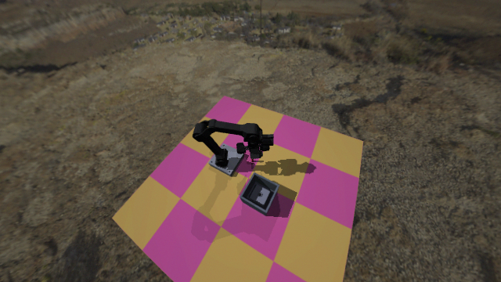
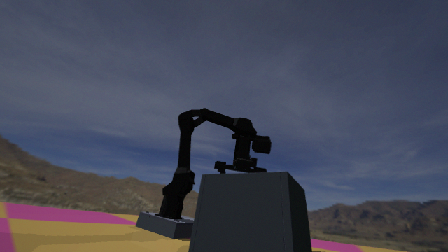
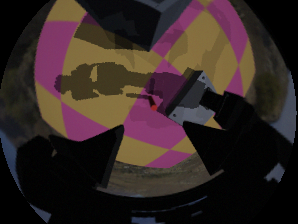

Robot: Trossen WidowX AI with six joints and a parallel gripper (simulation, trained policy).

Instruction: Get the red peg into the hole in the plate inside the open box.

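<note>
Now: gripper tip 100 mm above the red peg and 10 mm past it. Also, from my gripper tip: plate: 220 mm to the right, 110 mm ahead, 90 mm below.
</note>
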